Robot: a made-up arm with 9 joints. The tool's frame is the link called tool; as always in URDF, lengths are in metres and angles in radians. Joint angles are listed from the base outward.
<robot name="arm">
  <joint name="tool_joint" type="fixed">
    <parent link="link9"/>
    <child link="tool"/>
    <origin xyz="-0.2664 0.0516 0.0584" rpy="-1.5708 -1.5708 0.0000"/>
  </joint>
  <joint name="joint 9" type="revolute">
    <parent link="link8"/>
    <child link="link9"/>
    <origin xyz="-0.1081 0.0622 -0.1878" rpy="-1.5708 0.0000 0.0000"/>
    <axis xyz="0 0 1"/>
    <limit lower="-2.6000" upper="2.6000"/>
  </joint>
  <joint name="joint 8" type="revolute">
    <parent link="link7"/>
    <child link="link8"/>
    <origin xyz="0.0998 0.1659 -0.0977" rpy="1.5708 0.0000 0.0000"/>
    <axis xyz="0 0 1"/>
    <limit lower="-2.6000" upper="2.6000"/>
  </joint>
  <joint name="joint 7" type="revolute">
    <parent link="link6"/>
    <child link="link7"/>
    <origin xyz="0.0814 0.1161 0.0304" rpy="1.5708 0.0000 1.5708"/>
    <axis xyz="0 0 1"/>
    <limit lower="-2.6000" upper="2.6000"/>
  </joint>
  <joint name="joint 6" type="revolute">
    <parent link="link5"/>
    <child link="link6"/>
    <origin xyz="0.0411 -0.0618 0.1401" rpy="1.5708 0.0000 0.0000"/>
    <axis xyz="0 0 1"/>
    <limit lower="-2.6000" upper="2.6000"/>
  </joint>
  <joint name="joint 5" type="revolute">
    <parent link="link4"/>
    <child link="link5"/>
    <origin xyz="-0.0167 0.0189 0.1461" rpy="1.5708 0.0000 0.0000"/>
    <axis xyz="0 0 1"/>
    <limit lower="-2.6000" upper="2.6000"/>
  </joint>
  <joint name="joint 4" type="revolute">
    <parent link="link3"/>
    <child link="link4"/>
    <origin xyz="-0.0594 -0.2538 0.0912" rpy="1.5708 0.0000 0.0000"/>
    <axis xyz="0 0 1"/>
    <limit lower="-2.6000" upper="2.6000"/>
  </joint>
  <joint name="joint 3" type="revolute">
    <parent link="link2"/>
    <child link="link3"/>
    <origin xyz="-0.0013 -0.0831 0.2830" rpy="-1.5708 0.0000 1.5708"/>
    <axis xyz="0 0 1"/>
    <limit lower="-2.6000" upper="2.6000"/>
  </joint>
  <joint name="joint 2" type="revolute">
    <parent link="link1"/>
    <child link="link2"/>
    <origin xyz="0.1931 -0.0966 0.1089" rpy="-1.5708 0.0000 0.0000"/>
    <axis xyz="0 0 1"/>
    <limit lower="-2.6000" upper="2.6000"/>
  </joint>
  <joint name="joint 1" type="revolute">
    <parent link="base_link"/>
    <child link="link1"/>
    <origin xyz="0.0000 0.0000 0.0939" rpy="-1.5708 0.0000 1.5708"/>
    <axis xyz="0 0 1"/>
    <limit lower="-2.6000" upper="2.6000"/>
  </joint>
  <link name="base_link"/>
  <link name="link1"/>
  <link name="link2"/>
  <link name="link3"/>
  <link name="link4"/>
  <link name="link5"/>
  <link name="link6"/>
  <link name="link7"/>
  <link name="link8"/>
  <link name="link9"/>
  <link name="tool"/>
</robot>
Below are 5 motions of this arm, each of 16 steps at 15 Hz.
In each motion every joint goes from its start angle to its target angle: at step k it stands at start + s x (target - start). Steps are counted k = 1, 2, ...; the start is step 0. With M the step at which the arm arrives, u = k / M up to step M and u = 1 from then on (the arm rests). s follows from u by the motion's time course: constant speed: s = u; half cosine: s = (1 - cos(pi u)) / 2; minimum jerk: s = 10 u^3 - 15 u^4 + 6 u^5.
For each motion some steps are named. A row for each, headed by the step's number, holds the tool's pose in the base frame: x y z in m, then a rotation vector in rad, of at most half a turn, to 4 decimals.
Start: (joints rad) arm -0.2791 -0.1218 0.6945 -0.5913 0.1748 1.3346 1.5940 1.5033 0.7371
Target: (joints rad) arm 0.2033 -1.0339 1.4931 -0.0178 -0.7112 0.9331 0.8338 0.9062 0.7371
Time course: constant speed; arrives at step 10
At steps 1, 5, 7, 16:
1: 0.1762 0.0618 -0.2885 0.6084 0.8974 0.1824
5: 0.2376 0.0995 -0.2441 0.8887 0.2321 0.9916
7: 0.2413 0.1360 -0.2298 1.0376 -0.0825 1.3993
16: 0.2090 0.1807 -0.2409 1.3554 -0.5862 1.8735

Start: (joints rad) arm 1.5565 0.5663 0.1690 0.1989 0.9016 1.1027 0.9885 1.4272 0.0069
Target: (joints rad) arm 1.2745 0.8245 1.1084 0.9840 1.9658 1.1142 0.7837 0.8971 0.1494
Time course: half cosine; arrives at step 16
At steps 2, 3, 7, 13, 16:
2: -0.2832 -0.5054 0.3297 -0.2172 0.3944 -1.6674
3: -0.2850 -0.5218 0.3268 -0.1555 0.3762 -1.6311
7: -0.2671 -0.6361 0.2871 0.2517 0.2837 -1.3110
13: -0.0770 -0.7352 0.2004 0.7614 0.2623 -0.5887
16: -0.0291 -0.7286 0.1923 0.8201 0.2756 -0.4542

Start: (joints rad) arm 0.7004 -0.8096 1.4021 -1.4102 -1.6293 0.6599 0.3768 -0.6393 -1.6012
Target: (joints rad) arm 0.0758 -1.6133 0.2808 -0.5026 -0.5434 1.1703 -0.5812 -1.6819 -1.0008
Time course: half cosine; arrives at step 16
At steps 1, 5, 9, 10, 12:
1: 0.5750 -0.5723 -0.2377 -1.2164 1.9757 -0.3772
5: 0.3833 -0.6746 -0.4808 -0.8490 2.0600 -0.1826
9: 0.0163 -0.7362 -0.6196 -0.2912 1.9684 -0.2519
10: -0.0461 -0.7412 -0.6104 -0.1943 1.8904 -0.3077
12: -0.1119 -0.7461 -0.5756 -0.0670 1.7058 -0.3959

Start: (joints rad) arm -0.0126 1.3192 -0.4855 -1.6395 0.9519 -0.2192 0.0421 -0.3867 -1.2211
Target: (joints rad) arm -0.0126 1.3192 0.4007 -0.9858 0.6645 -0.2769 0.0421 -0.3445 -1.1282
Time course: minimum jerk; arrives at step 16
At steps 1, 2, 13, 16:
1: 0.3511 0.7366 -0.0891 -0.6519 0.4012 1.0920
2: 0.3539 0.7298 -0.0938 -0.6605 0.4103 1.0789
13: 0.3689 0.2855 -0.0257 -1.2415 0.6533 -0.0032
16: 0.3589 0.2733 -0.0070 -1.2688 0.6441 -0.0662

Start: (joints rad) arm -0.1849 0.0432 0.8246 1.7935 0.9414 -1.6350 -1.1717 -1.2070 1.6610
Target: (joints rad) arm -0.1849 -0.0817 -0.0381 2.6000 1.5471 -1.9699 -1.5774 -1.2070 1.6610
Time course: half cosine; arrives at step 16
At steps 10, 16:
10: -0.1495 0.3304 -0.6650 -1.0324 -0.7727 0.9930
16: -0.2522 0.3507 -0.6044 -0.7683 -0.6501 0.7387

